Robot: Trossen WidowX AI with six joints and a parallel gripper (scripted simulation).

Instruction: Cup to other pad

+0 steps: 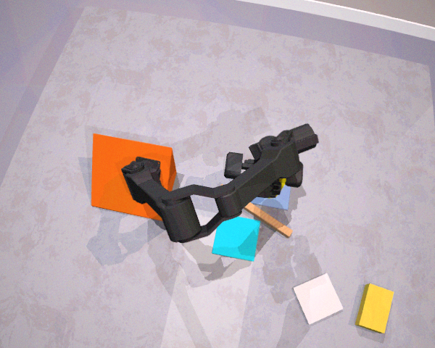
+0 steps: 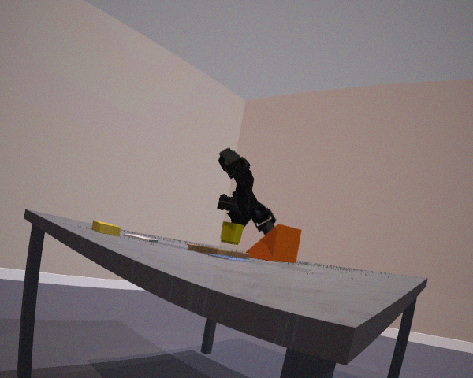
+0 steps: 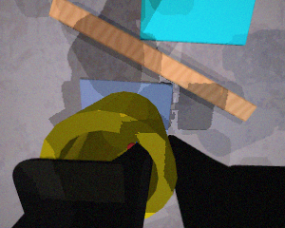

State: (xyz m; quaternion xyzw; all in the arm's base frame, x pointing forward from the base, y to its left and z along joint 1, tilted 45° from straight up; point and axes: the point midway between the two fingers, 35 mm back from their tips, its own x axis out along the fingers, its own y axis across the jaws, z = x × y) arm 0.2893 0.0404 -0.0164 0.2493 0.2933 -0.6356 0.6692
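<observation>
The cyan pad is 140 mm to the right of my gripper tip, 90 mm below it and 30 mm behind it. Also, from my gripper tip: red marble (20 mm to the left, 20 mm below, 20 mm ahead); then wooden bar (80 mm below, 60 mm to the right, 10 mm ahead); then yellow cup (20 mm ahead).
</observation>
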